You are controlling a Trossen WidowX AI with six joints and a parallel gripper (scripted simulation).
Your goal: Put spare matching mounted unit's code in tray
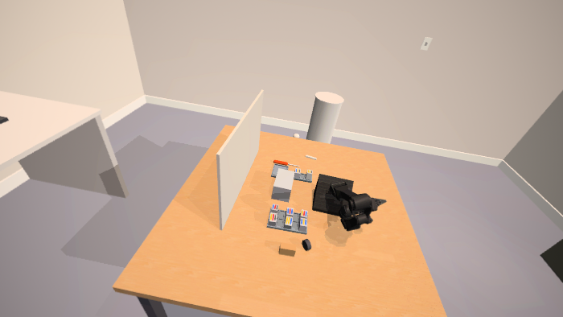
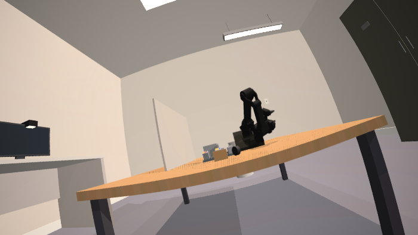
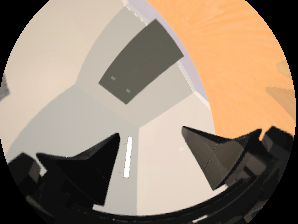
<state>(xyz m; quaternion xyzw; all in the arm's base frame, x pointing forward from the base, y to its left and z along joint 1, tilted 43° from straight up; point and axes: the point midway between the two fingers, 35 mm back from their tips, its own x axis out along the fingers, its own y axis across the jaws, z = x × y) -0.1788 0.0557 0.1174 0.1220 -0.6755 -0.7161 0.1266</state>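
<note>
My gripper tip is 440 mm short of the brown block, 250 mm to the right of it and 150 mm above it. Also, from my gripper tip: grey tray (390 mm ahead, 280 mm to the right, 170 mm below); then mounted unit (500 mm ahead, 130 mm to the right, 130 mm below); then black puck (350 mm ahead, 210 mm to the left, 150 mm below).
</note>
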